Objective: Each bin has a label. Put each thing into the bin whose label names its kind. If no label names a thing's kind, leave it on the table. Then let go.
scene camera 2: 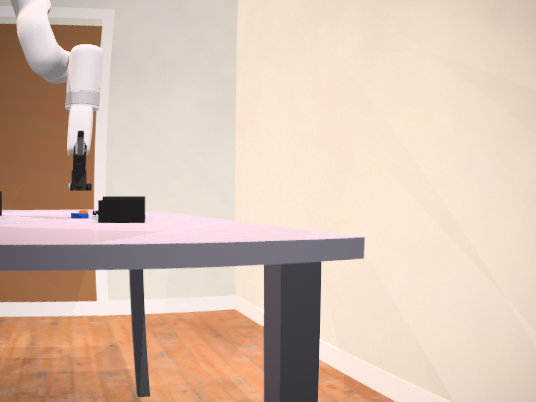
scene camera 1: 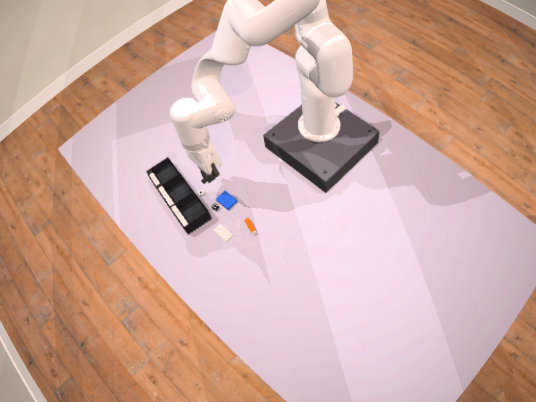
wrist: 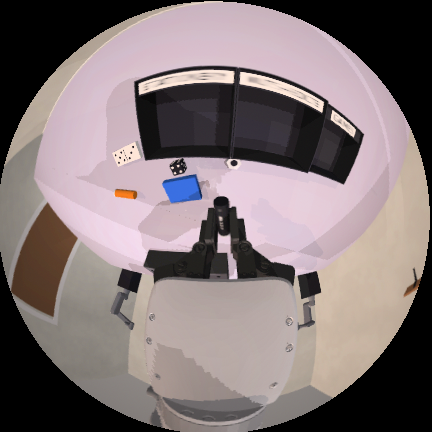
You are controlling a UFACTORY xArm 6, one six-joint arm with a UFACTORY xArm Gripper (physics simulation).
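Frame: origin at the arm's base, x ahead, y left, z up, level; centimetres.
Where they show: gripper, fingertip midpoint: [scene camera 2: 78, 190] [scene camera 1: 210, 177] [wrist: 222, 215]; arm's base, link origin: [scene camera 1: 319, 125].
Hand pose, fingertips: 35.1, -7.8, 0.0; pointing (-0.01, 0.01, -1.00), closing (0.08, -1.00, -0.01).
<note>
Each offset is from my fingertips to the centre of the thing, as dx, dy, dz. Level surfaces: height alone.
My gripper [scene camera 1: 210, 173] [scene camera 2: 80, 180] [wrist: 222, 215] is shut on a black battery {+0.2, +0.0, +0.7} [wrist: 221, 204] and holds it above the table, near the bins. The black three-bin box {+9.8, -5.2, -3.7} [scene camera 1: 201, 226] [scene camera 2: 122, 210] [wrist: 187, 154] has a white label on each bin. The right label {+12.4, -13.8, -2.5} [wrist: 343, 123] in the wrist view reads GAMES; the other two are blurred. The bins look empty. A white hex nut {+3.9, -1.3, -5.6} [wrist: 228, 164] lies by the box. A black die {+3.7, +5.7, -5.2} [scene camera 1: 215, 206] [wrist: 178, 166], a blue block {-0.2, +6.0, -5.5} [scene camera 1: 226, 200] [wrist: 181, 189], a white domino {+6.9, +13.7, -5.7} [scene camera 1: 223, 232] [wrist: 126, 153] and an orange cylinder {+0.1, +17.6, -5.3} [scene camera 1: 250, 225] [wrist: 125, 193] lie on the table.
The pale table top {dz -6.0} [scene camera 1: 350, 280] [scene camera 2: 225, 232] carries everything. The arm's dark base block [scene camera 1: 325, 160] stands behind the gripper, well away from the box. The die sits between the blue block and the box. The box walls rise above the small things.
</note>
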